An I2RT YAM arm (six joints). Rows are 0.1 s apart.
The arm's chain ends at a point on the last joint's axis. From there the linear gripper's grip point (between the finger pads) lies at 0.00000 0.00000 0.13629 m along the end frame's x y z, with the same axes.
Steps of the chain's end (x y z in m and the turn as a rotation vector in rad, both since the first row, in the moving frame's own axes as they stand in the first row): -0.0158, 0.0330, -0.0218, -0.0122, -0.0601, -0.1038; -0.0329, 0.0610, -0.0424, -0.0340, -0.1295, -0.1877; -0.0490, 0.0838, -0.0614, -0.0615, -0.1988, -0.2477; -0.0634, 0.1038, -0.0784, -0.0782, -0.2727, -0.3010; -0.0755, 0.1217, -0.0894, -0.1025, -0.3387, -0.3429; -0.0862, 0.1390, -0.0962, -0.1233, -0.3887, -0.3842; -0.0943, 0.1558, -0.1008, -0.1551, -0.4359, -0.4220; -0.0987, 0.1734, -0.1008, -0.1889, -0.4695, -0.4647
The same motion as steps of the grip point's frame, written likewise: -0.0239, 0.0351, -0.0221, -0.0122, -0.0601, -0.1038; -0.0500, 0.0672, -0.0436, -0.0340, -0.1295, -0.1877; -0.0746, 0.0954, -0.0643, -0.0615, -0.1988, -0.2477; -0.0979, 0.1197, -0.0838, -0.0782, -0.2727, -0.3010; -0.1175, 0.1429, -0.0978, -0.1025, -0.3387, -0.3429; -0.1333, 0.1649, -0.1072, -0.1233, -0.3887, -0.3842; -0.1456, 0.1877, -0.1149, -0.1551, -0.4359, -0.4220; -0.1520, 0.2115, -0.1176, -0.1889, -0.4695, -0.4647
